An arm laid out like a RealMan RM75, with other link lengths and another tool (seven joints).
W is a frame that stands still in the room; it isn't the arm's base.
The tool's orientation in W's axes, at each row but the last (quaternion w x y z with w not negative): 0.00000, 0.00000, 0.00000, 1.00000; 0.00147, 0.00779, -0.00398, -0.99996; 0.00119, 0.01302, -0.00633, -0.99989; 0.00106, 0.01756, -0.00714, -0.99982; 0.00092, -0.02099, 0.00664, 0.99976; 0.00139, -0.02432, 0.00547, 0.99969; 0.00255, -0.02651, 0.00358, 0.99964
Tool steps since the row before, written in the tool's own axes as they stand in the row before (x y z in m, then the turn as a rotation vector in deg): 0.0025, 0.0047, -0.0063, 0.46, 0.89, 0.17; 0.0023, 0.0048, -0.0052, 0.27, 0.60, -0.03; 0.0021, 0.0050, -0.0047, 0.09, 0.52, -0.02; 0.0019, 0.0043, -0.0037, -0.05, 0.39, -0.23; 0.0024, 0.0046, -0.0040, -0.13, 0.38, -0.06; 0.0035, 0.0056, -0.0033, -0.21, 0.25, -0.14; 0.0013, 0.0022, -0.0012, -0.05, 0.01, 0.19
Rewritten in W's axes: -0.0025, -0.0047, -0.0063, -0.46, -0.89, 0.17; -0.0022, -0.0048, -0.0052, -0.27, -0.60, -0.03; -0.0020, -0.0051, -0.0047, -0.09, -0.52, -0.02; -0.0018, -0.0044, -0.0037, 0.06, -0.39, -0.22; -0.0022, -0.0046, -0.0040, 0.13, -0.38, -0.05; -0.0034, -0.0056, -0.0034, 0.22, -0.25, -0.13; -0.0012, -0.0022, -0.0013, 0.04, -0.01, 0.19
